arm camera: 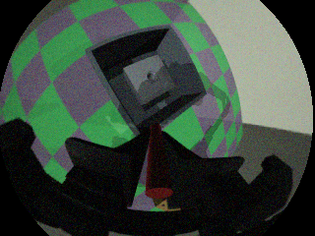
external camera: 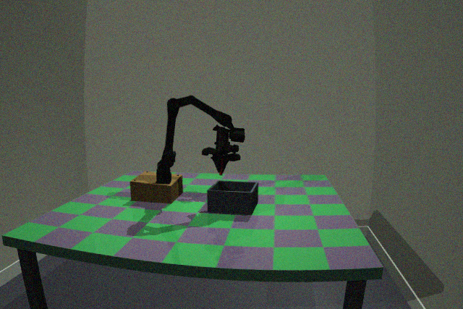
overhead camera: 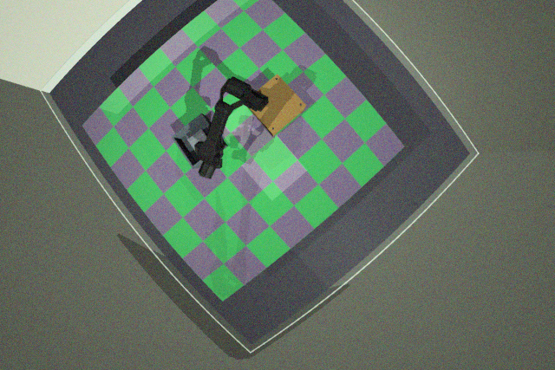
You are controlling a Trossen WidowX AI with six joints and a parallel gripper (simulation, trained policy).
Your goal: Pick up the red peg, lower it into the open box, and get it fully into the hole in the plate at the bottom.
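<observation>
Right now my gripper tip is 6 cm short of the grey plate, 9 cm to the left of it and 9 cm above it. Round my gripper tip: red peg: 1 cm to the left, 3 cm above; dark box: 6 cm ahead, 9 cm to the right, 11 cm below.
</observation>
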